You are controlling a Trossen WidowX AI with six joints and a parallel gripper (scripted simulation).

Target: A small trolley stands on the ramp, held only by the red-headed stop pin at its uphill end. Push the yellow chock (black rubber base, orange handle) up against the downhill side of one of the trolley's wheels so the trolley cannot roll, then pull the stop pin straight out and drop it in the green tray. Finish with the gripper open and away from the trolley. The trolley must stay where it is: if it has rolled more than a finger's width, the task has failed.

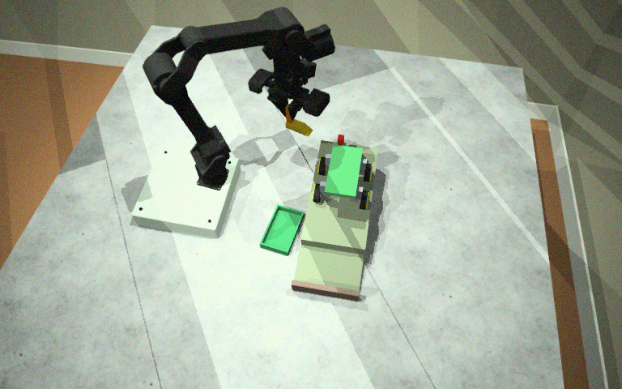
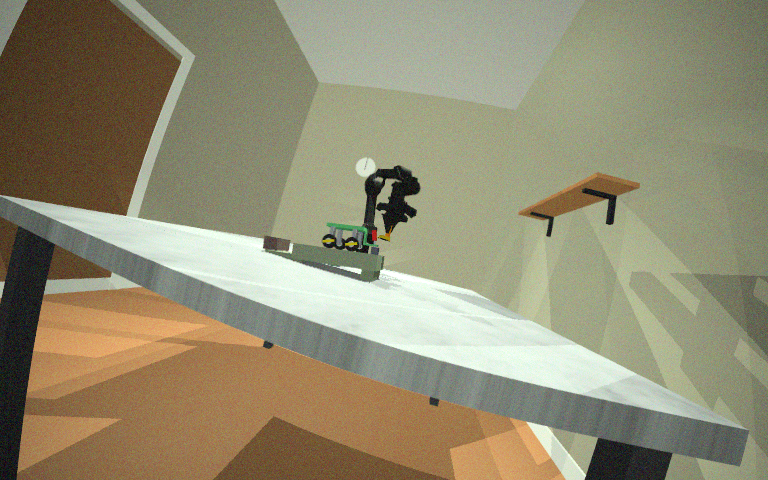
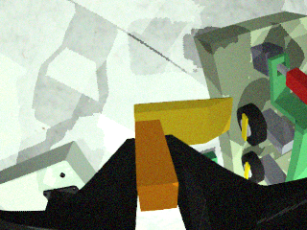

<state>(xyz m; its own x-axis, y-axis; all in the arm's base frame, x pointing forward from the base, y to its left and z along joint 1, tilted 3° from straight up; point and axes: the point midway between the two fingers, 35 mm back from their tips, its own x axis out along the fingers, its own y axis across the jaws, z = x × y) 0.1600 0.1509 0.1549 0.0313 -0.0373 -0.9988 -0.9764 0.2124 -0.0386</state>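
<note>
The yellow chock is 20 mm ahead of my gripper tip and 10 mm below it. From my gripper tip the other things lie so: brown stop block (190 mm ahead, 350 mm to the right, 140 mm below); trolley (160 mm ahead, 100 mm to the right, 70 mm below); stop pin (130 mm ahead, 10 mm to the right, 50 mm below).
</note>
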